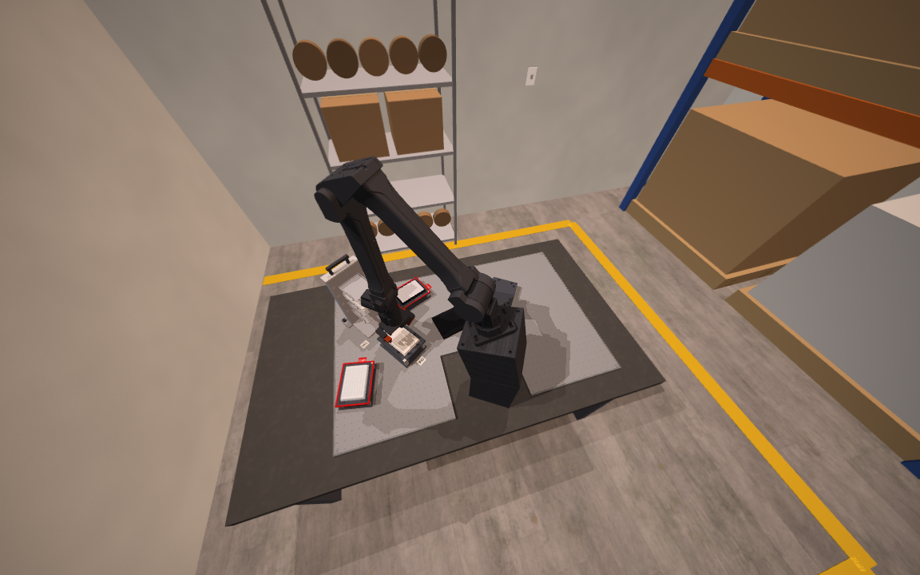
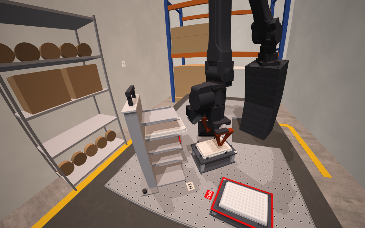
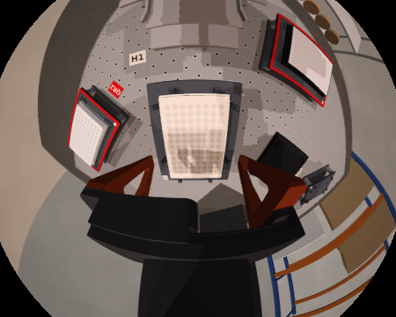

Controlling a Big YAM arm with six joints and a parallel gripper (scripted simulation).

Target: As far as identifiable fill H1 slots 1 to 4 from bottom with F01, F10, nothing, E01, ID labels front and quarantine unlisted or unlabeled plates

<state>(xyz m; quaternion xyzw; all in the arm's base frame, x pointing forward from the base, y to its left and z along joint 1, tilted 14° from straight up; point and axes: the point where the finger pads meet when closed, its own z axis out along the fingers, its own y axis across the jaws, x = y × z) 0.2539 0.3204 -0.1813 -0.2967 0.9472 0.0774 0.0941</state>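
My gripper is now 6 cm above the dark regrip nest. The rest, counted from my hand: H1 deck label: 16 cm to the left, 12 cm below, 5 cm ahead; then quarantine nest QR2: 19 cm to the left, 12 cm behind, 8 cm below; then plate hotel H1: 22 cm ahead, 16 cm to the left, 3 cm above.
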